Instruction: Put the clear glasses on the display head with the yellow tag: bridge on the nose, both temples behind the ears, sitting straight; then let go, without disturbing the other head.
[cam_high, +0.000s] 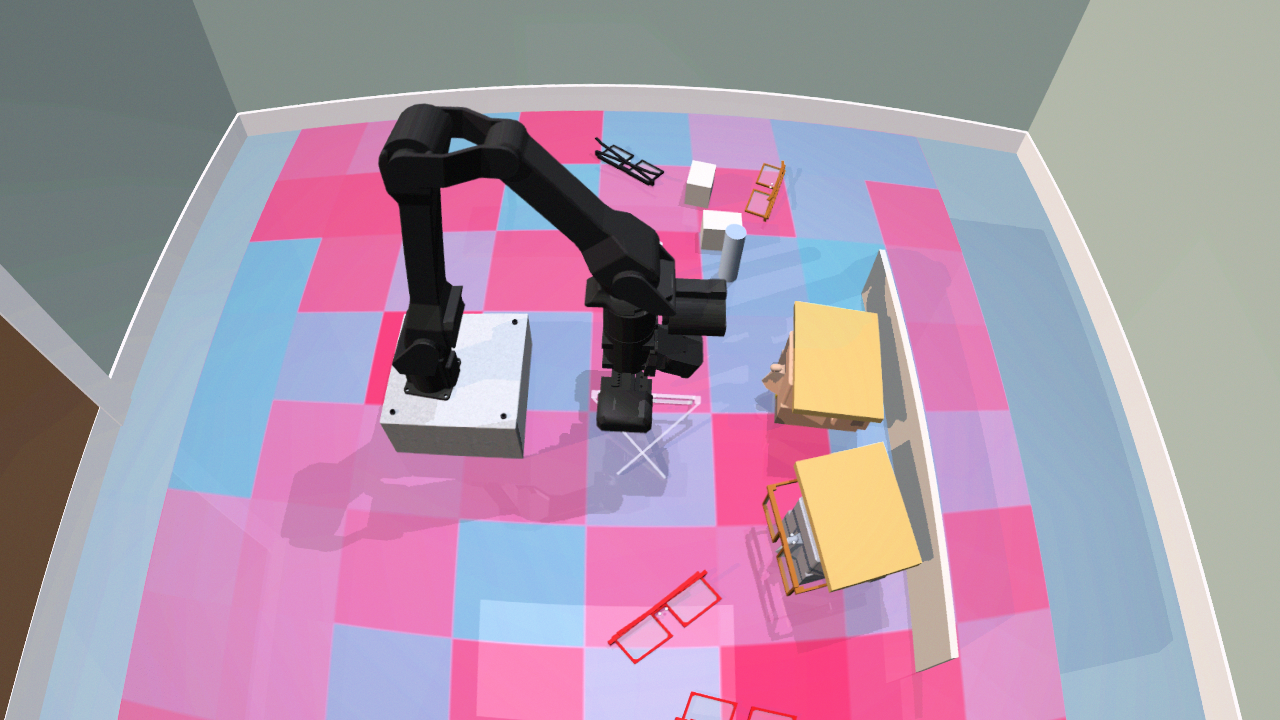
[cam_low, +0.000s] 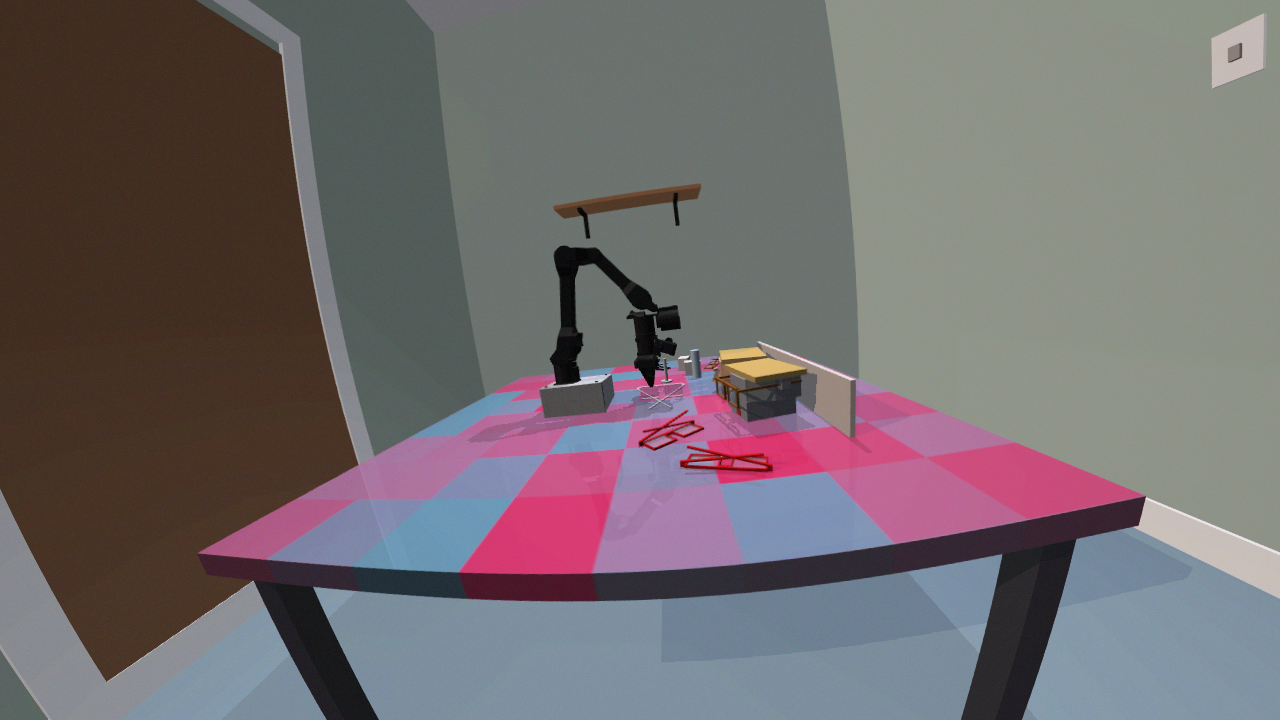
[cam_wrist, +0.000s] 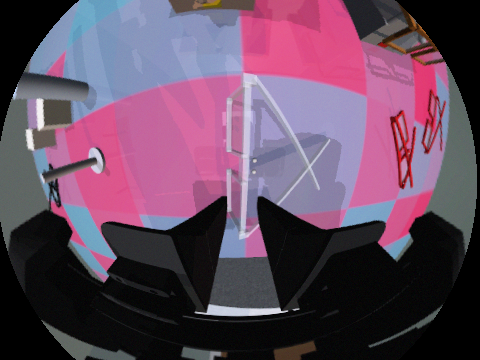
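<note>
Right now the grey post is 1 cm ahead of my gripper tip, 22 cm to the left of it and 2 cm below it. Also, from my gripper tip: tall board 38 cm ahead, 4 cm to the right, 1 cm above; then skin-coloured head 24 cm ahead, 5 cm to the left, 1 cm above; then display head 27 cm ahead, 17 cm to the right, 1 cm above.
</note>
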